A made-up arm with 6 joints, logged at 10 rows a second.
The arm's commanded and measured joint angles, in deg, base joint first. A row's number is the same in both.
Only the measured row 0 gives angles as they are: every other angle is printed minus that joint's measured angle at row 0.
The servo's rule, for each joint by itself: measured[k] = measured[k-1] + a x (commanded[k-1-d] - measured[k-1]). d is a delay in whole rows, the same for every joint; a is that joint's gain. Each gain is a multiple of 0.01, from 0.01 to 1. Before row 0 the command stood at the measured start. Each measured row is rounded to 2 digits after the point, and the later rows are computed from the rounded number. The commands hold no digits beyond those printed.
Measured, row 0:
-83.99 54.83 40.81 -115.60 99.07 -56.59
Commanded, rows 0 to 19:
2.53 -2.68 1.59 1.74 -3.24 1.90
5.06 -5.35 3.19 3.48 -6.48 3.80
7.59 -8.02 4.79 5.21 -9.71 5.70
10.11 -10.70 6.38 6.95 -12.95 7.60
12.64 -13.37 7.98 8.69 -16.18 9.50
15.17 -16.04 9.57 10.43 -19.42 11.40
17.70 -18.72 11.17 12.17 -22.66 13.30
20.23 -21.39 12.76 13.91 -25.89 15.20
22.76 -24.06 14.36 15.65 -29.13 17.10
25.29 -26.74 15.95 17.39 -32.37 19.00
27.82 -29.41 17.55 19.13 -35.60 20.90
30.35 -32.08 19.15 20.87 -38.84 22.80
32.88 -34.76 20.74 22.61 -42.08 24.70
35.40 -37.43 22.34 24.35 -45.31 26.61
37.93 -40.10 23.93 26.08 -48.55 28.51
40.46 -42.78 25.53 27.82 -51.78 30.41
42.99 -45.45 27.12 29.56 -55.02 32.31
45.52 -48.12 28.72 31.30 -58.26 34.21
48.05 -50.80 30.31 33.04 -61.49 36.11
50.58 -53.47 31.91 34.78 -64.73 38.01
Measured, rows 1 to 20:
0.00 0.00 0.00 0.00 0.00 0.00
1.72 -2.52 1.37 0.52 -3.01 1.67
3.99 -5.18 2.94 1.41 -6.24 3.54
6.44 -7.85 4.53 2.55 -9.47 5.44
8.94 -10.53 6.12 3.87 -12.71 7.34
11.46 -13.20 7.72 5.32 -15.94 9.24
13.98 -15.87 9.31 6.85 -19.18 11.14
16.51 -18.55 10.91 8.45 -22.42 13.04
19.04 -21.22 12.50 10.09 -25.65 14.94
21.57 -23.89 14.10 11.76 -28.89 16.84
24.10 -26.57 15.69 13.45 -32.13 18.74
26.63 -29.24 17.29 15.15 -35.36 20.64
29.16 -31.91 18.89 16.87 -38.60 22.54
31.69 -34.59 20.48 18.59 -41.84 24.44
34.21 -37.26 22.08 20.32 -45.07 26.35
36.74 -39.93 23.67 22.05 -48.31 28.25
39.27 -42.61 25.27 23.78 -51.54 30.15
41.80 -45.28 26.86 25.51 -54.78 32.05
44.33 -47.95 28.46 27.25 -58.02 33.95
46.86 -50.63 30.05 28.99 -61.25 35.85
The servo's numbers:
d 1
a 0.68 0.94 0.86 0.30 0.93 0.88

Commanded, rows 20 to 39:
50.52 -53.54 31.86 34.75 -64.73 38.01
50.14 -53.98 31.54 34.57 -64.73 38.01
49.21 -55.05 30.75 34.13 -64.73 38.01
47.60 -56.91 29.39 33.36 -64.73 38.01
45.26 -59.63 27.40 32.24 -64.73 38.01
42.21 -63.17 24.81 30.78 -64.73 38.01
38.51 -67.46 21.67 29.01 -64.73 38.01
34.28 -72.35 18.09 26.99 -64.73 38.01
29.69 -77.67 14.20 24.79 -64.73 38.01
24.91 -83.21 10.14 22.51 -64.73 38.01
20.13 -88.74 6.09 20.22 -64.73 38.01
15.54 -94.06 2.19 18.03 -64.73 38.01
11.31 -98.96 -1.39 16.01 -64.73 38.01
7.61 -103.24 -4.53 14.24 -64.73 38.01
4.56 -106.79 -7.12 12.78 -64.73 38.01
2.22 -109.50 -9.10 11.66 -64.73 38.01
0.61 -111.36 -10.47 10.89 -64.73 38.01
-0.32 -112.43 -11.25 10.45 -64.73 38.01
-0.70 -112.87 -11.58 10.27 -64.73 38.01
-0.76 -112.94 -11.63 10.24 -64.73 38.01
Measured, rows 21 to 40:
49.39 -53.30 31.65 30.73 -64.49 37.75
50.16 -53.53 31.83 31.94 -64.71 37.98
50.15 -53.95 31.58 32.73 -64.73 38.01
49.51 -54.98 30.87 33.15 -64.73 38.01
48.21 -56.79 29.60 33.21 -64.73 38.01
46.20 -59.46 27.71 32.92 -64.73 38.01
43.49 -62.95 25.22 32.28 -64.73 38.01
40.10 -67.19 22.17 31.30 -64.73 38.01
36.14 -72.04 18.66 30.01 -64.73 38.01
31.75 -77.33 14.82 28.44 -64.73 38.01
27.10 -82.86 10.80 26.66 -64.73 38.01
22.36 -88.39 6.75 24.73 -64.73 38.01
17.72 -93.72 2.83 22.72 -64.73 38.01
13.36 -98.65 -0.80 20.71 -64.73 38.01
9.45 -102.96 -4.01 18.77 -64.73 38.01
6.12 -106.56 -6.68 16.97 -64.73 38.01
3.47 -109.32 -8.76 15.38 -64.73 38.01
1.53 -111.24 -10.23 14.03 -64.73 38.01
0.27 -112.36 -11.11 12.96 -64.73 38.01
-0.39 -112.84 -11.51 12.15 -64.73 38.01

